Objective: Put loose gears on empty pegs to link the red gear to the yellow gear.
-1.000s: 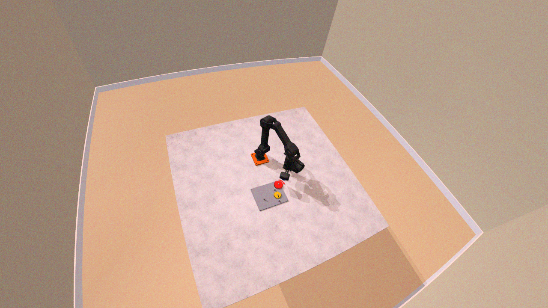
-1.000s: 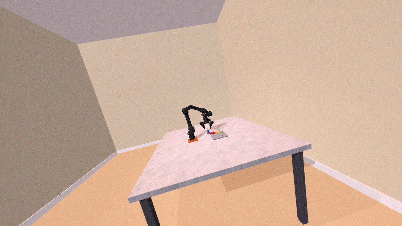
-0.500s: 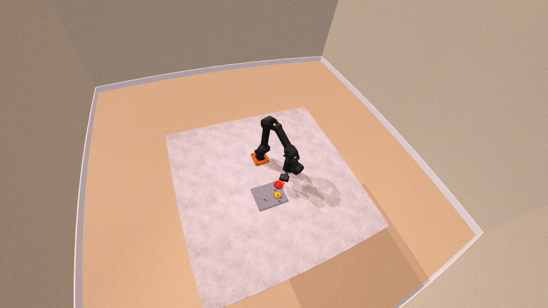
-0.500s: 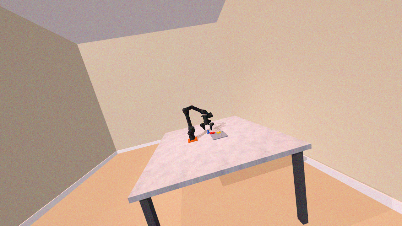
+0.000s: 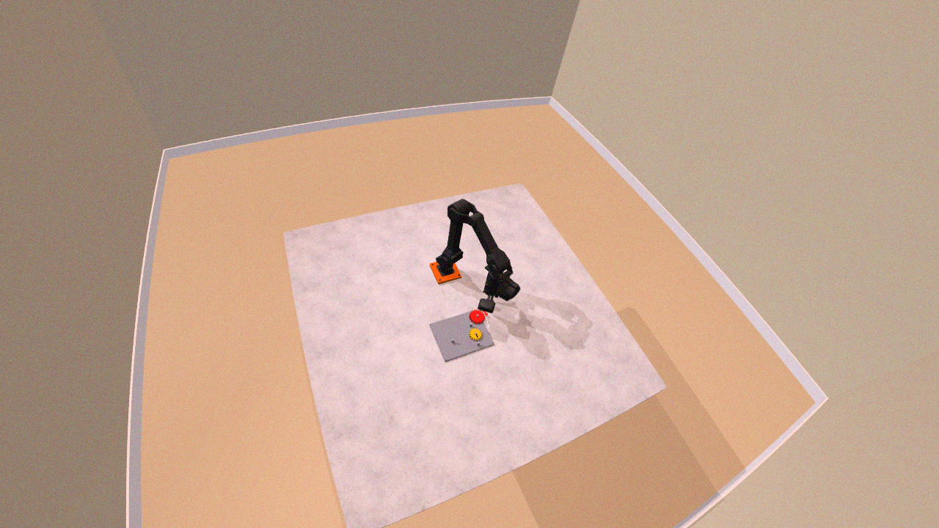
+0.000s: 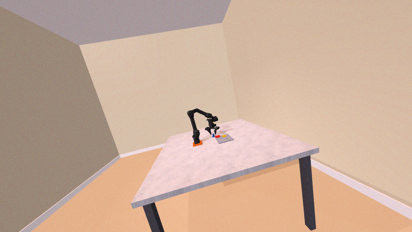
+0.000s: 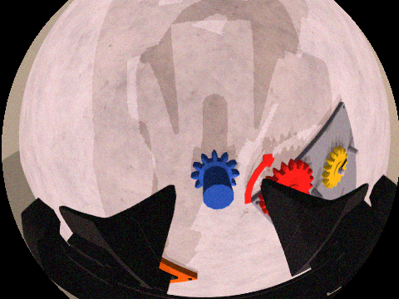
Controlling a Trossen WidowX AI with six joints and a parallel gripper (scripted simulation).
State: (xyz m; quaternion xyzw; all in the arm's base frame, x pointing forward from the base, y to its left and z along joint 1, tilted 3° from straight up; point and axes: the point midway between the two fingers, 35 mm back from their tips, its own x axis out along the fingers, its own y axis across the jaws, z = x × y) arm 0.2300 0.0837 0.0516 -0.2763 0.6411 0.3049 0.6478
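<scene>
Right now my gripper tip is 30 mm to the left of the red arrow, 20 mm short of it and 20 mm above it. The rest, counted from my gripper tip: yellow gear (110 mm to the right, 110 mm ahead, 10 mm below); blue gear (10 mm below); red gear (60 mm to the right, 40 mm ahead, 10 mm below).
</scene>
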